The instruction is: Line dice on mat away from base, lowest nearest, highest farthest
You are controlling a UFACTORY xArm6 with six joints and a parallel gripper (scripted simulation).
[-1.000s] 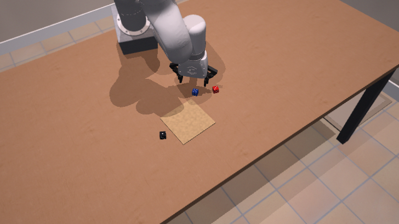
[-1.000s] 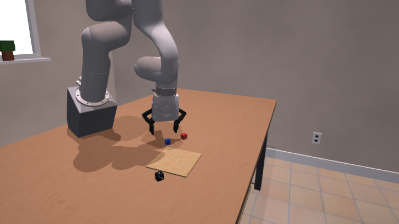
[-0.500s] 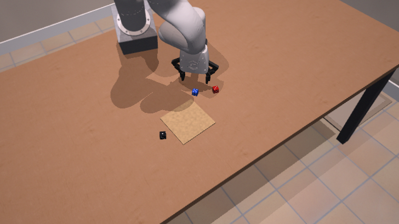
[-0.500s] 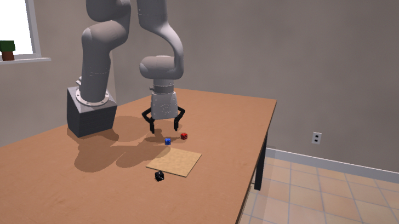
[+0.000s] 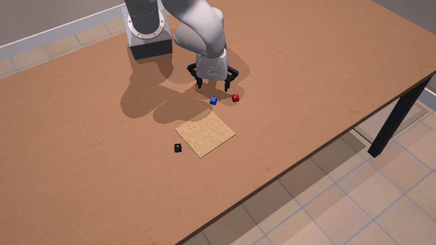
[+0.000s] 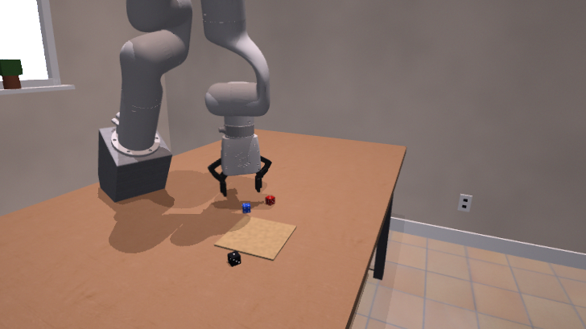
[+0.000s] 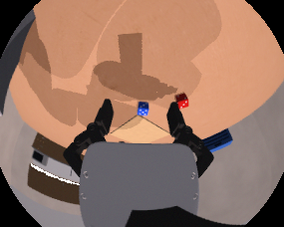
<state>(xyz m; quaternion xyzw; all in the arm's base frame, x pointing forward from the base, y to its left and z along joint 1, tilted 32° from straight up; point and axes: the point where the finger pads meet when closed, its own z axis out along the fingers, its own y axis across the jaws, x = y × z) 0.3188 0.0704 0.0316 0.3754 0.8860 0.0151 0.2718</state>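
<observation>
Right now my hand is 40 mm above the blue die, 30 mm short of it and 20 mm to the left of it. Also, from my hand: red die (70 mm ahead, 50 mm to the left, 40 mm below); black die (220 mm to the right, 110 mm ahead, 40 mm below); tan mat (120 mm to the right, 110 mm ahead, 50 mm below).
</observation>
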